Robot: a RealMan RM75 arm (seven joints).
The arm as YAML. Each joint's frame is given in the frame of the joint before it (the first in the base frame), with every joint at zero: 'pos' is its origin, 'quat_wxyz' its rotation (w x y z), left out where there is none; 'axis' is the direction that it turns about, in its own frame. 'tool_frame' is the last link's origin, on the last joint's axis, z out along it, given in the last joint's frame.
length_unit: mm
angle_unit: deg
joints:
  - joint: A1
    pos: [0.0, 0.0, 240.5]
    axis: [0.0, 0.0, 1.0]
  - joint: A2
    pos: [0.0, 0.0, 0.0]
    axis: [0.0, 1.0, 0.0]
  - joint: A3
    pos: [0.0, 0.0, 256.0]
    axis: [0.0, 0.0, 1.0]
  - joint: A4
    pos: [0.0, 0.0, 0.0]
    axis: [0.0, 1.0, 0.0]
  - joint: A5
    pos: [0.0, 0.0, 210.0]
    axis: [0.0, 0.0, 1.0]
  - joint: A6
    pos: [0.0, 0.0, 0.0]
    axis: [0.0, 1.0, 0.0]
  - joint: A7
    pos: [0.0, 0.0, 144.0]
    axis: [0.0, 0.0, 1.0]
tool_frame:
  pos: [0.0, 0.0, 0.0]
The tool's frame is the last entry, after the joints.
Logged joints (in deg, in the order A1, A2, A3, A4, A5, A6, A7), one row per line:
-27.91 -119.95 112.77 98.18 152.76 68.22 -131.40
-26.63 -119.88 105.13 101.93 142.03 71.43 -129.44
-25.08 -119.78 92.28 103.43 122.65 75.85 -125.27
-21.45 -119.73 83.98 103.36 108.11 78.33 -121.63
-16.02 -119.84 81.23 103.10 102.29 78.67 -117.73
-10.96 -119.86 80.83 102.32 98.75 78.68 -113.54
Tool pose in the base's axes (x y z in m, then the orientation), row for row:
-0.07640 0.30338 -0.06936 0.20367 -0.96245 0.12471 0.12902
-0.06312 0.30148 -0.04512 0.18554 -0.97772 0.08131 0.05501
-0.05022 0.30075 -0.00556 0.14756 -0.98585 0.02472 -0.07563
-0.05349 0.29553 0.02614 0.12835 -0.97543 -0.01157 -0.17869
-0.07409 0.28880 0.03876 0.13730 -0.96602 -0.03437 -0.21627
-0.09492 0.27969 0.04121 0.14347 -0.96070 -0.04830 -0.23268
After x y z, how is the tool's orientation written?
As a quaternion, w x y z.
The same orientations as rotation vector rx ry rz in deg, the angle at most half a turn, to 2 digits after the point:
-153.85 19.93 20.62
-157.82 13.12 8.88
-162.50 4.07 -12.47
-162.54 -1.93 -29.78
-160.15 -5.70 -35.85
-158.72 -7.98 -38.44

